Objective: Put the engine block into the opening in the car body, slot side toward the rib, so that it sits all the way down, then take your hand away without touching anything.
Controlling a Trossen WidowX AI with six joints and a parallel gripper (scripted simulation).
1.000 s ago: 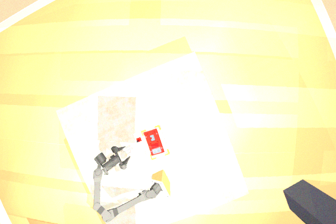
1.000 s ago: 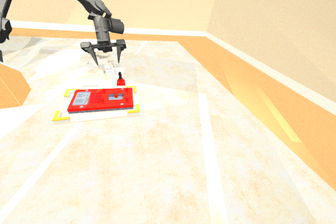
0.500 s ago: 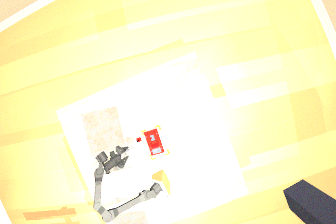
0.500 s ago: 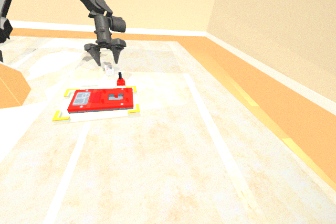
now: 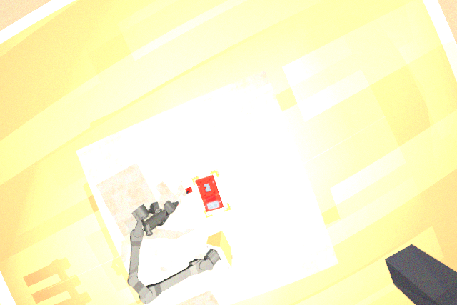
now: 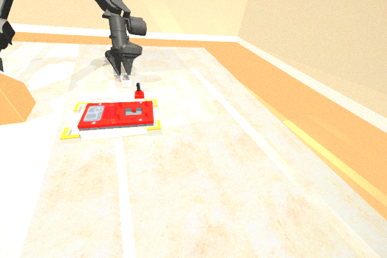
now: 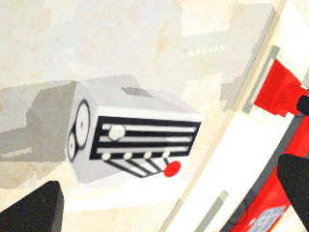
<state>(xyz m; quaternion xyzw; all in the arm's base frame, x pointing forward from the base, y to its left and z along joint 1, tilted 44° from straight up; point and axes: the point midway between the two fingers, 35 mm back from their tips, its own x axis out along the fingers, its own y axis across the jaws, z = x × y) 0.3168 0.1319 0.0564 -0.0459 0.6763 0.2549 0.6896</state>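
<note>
My gripper tip is 10 mm short of the engine block, 10 mm to the right of it and 30 mm above it.
</note>
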